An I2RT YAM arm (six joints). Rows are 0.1 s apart.
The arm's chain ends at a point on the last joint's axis. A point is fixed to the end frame.
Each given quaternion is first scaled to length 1.
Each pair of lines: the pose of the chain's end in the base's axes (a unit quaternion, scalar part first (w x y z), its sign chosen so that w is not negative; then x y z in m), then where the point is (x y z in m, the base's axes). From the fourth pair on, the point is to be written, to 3 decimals.
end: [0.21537 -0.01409 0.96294 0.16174 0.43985 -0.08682 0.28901]
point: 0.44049 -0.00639 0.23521
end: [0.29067 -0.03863 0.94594 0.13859 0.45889 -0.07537 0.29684]
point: 0.46740 0.00249 0.24000
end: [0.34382 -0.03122 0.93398 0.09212 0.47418 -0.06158 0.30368]
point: 0.49327 0.01101 0.24261
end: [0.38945 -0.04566 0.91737 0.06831 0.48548 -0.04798 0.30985]
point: 0.511 0.022 0.248
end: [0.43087 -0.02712 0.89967 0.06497 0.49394 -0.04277 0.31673]
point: 0.527 0.027 0.258
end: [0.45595 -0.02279 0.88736 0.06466 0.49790 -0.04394 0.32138]
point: 0.535 0.025 0.265
